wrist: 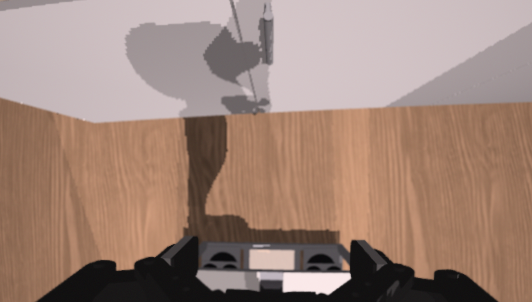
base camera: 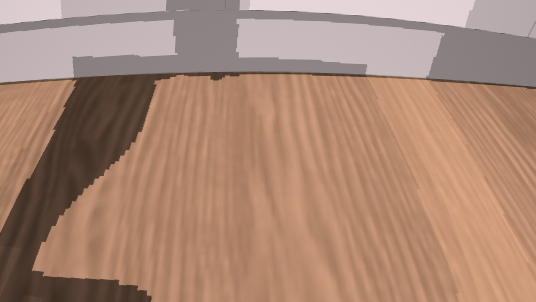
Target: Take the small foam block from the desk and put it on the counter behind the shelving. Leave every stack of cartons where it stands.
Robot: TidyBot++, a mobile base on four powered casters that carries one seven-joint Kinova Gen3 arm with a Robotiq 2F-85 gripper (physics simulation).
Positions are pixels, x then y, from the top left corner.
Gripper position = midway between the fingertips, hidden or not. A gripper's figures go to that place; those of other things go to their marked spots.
My gripper (wrist: 273, 255) is 16 cm from the lens. A counter (wrist: 99, 68): 59 cm from the lens.
